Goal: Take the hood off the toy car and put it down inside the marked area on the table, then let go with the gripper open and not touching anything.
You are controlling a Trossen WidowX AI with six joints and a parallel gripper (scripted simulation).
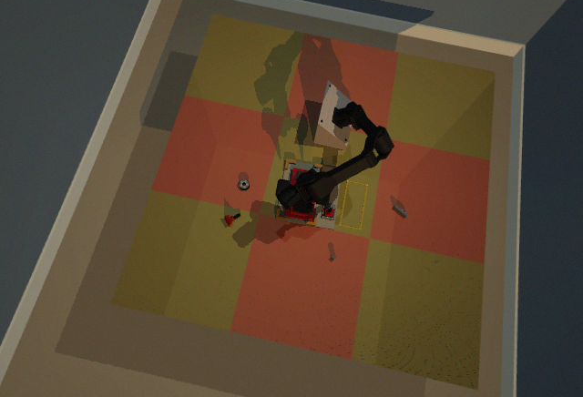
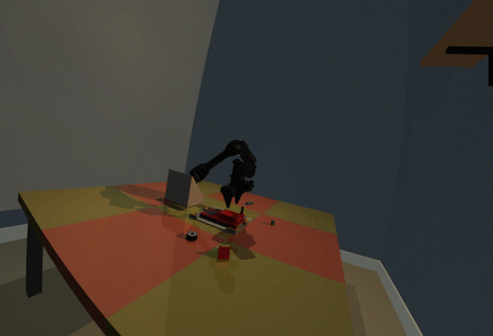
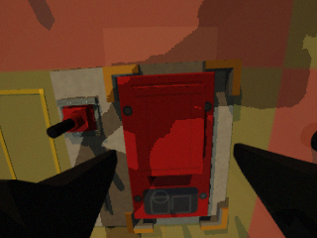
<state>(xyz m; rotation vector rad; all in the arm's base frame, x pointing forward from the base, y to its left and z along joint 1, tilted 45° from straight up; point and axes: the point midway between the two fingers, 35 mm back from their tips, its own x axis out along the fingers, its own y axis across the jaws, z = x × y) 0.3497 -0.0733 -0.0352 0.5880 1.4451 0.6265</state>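
The hood is 5 cm below my gripper tip. From my gripper tip the other things lie so: black wheel: 23 cm to the right, 8 cm below, 3 cm behind.
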